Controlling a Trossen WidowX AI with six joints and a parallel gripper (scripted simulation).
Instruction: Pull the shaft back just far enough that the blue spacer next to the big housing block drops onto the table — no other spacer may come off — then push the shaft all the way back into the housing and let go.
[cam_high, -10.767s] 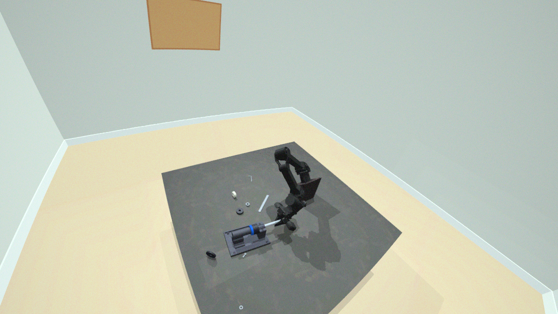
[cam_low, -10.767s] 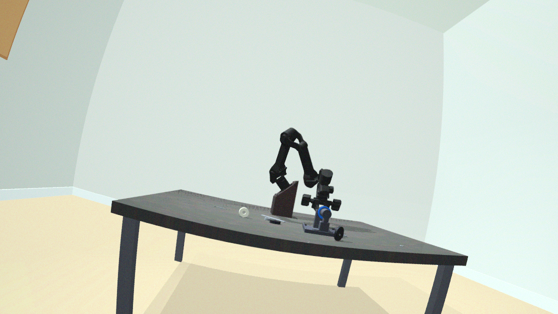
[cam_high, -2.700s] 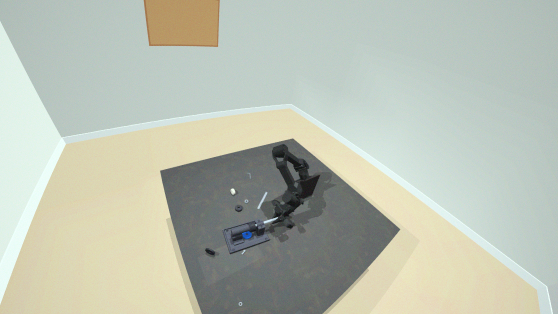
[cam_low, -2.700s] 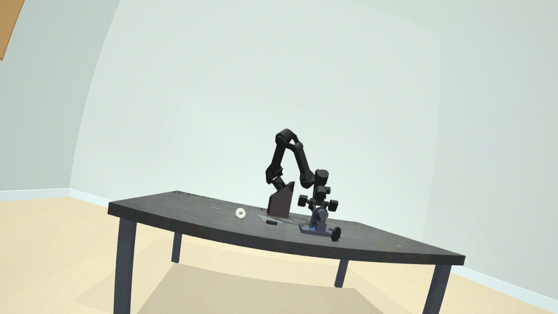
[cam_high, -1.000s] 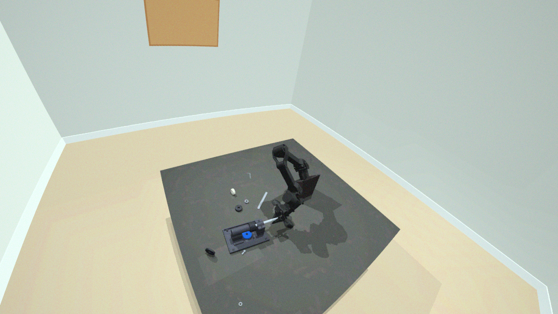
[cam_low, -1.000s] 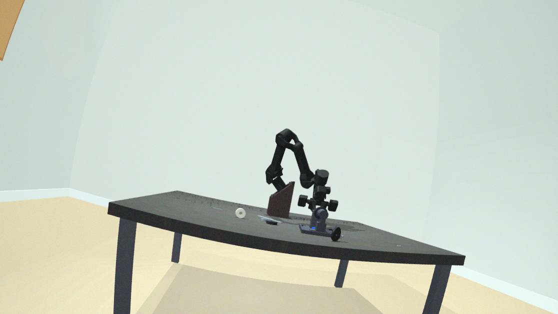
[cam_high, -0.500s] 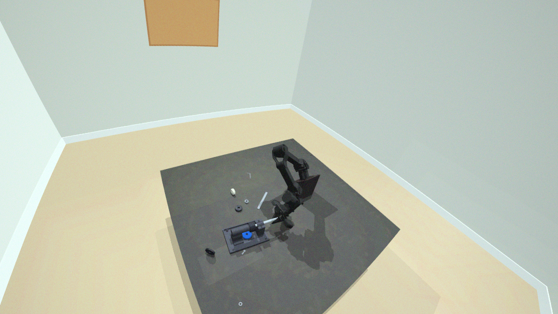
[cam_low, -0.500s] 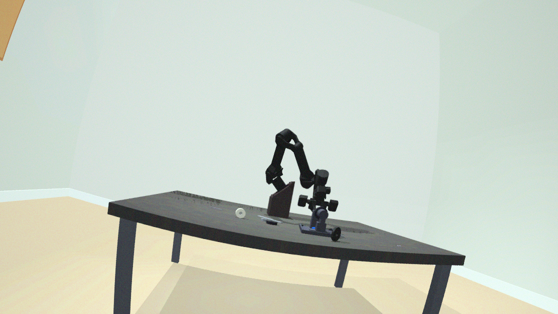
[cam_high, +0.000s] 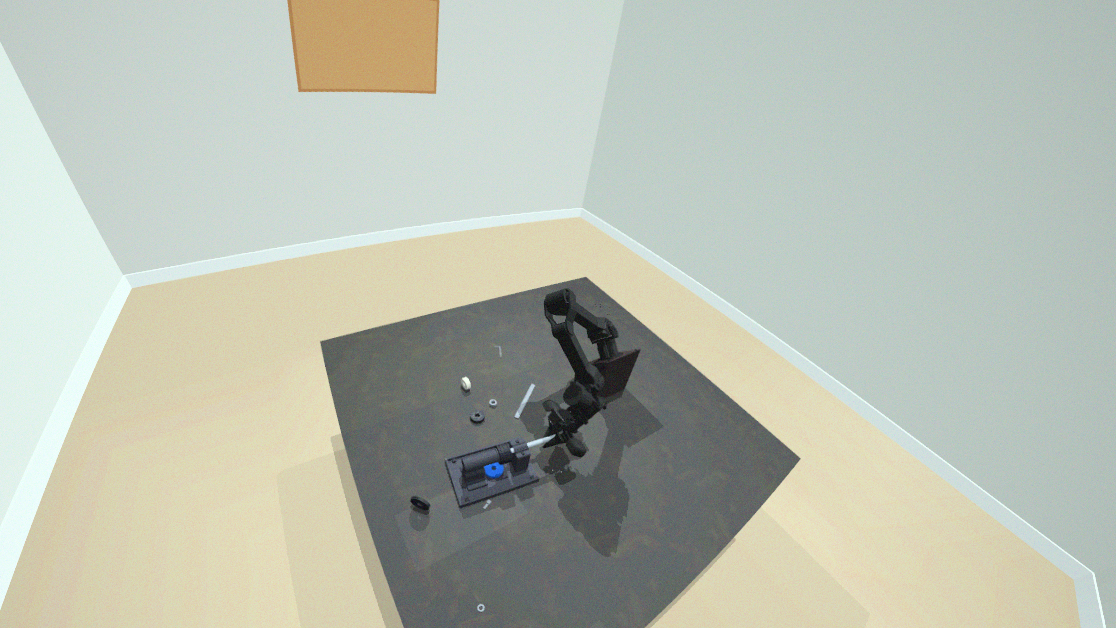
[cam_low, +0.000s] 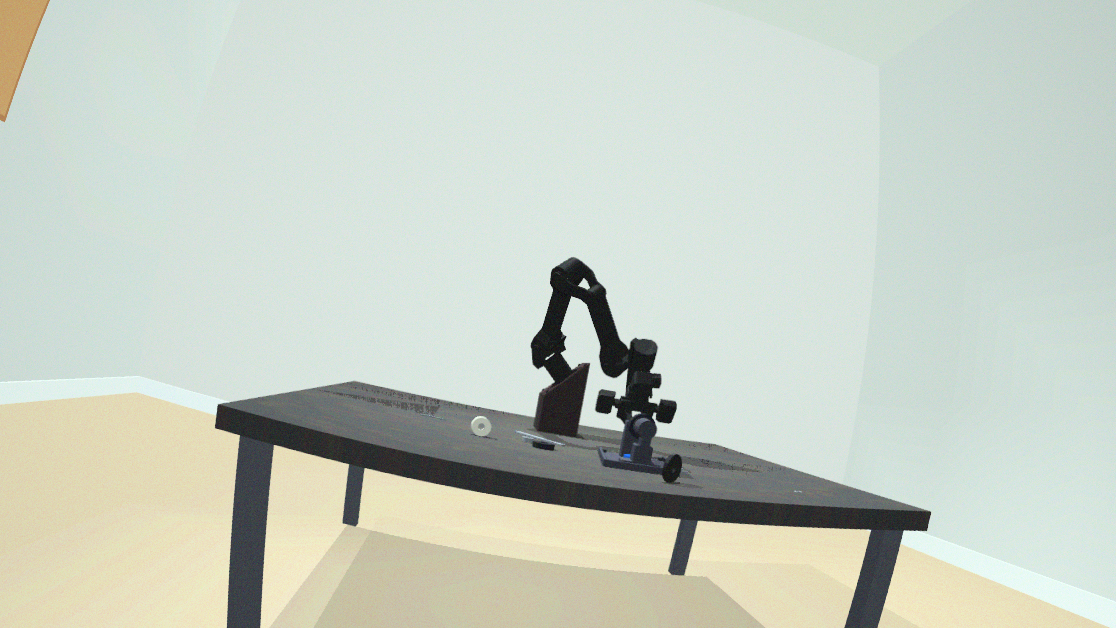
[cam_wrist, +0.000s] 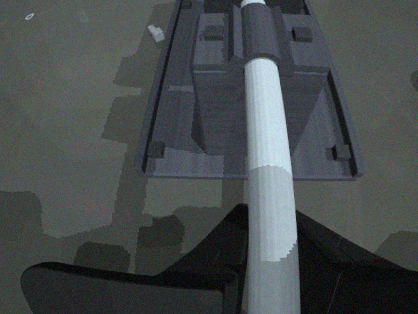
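Right now my gripper tip is 5 cm short of the shaft, 1 cm to the left of it and 3 cm below it. The rest, counted from my gripper tip: blue spacer: 14 cm ahead, 4 cm to the right, 4 cm below; white ring: 4 cm ahead, 35 cm to the right, 3 cm below; bolt: 22 cm ahead, 4 cm to the left, 5 cm below.
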